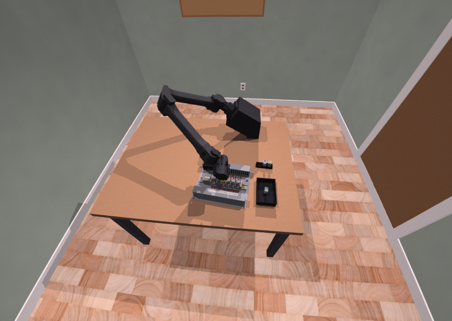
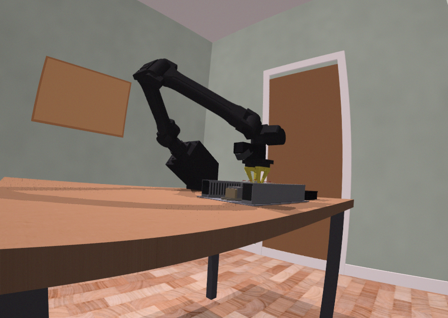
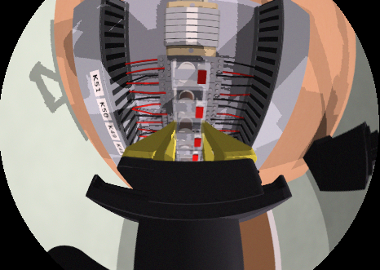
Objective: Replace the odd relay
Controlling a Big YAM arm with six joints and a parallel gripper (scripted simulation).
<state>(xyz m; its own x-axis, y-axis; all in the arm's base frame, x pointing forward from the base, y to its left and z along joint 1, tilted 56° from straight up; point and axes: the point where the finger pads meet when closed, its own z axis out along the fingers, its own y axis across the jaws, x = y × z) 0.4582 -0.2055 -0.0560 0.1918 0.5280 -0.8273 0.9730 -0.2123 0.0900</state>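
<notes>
My hand is 10 mm to the left of the grey relay panel and 50 mm above it. The rest, counted from my hand: black tray: 70 mm ahead, 250 mm to the left, 40 mm below.
</notes>
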